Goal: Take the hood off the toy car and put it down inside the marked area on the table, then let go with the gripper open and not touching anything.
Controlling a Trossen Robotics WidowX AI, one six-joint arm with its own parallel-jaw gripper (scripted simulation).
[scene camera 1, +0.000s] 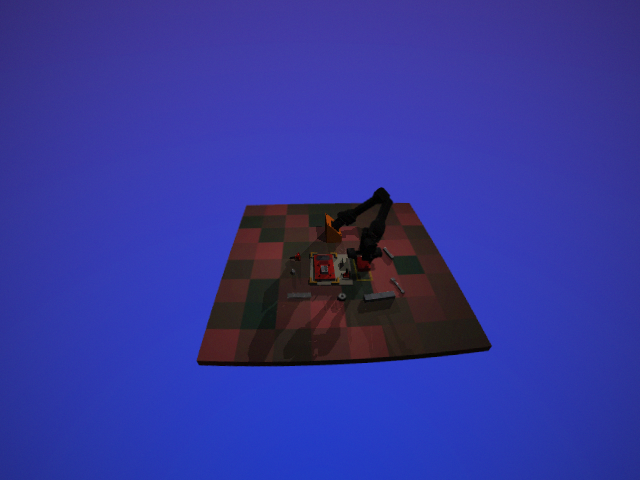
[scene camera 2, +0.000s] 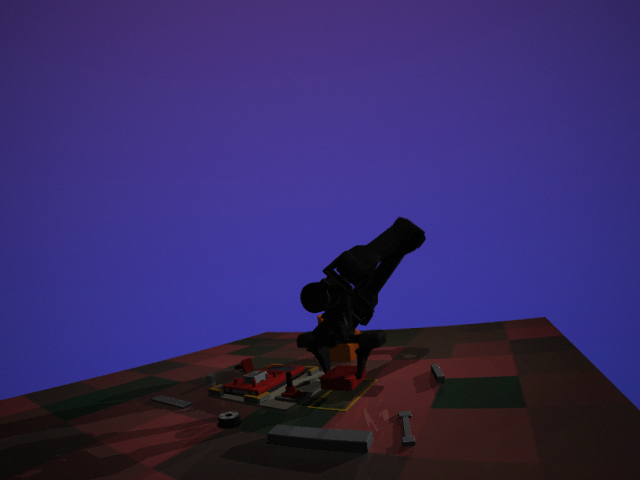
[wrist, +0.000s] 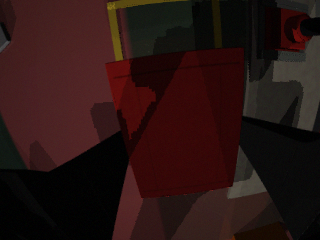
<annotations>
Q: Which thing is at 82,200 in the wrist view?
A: My gripper.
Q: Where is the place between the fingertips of my gripper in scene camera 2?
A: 343,378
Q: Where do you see a red hood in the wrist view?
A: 179,113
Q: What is my gripper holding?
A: A red hood.
</annotations>
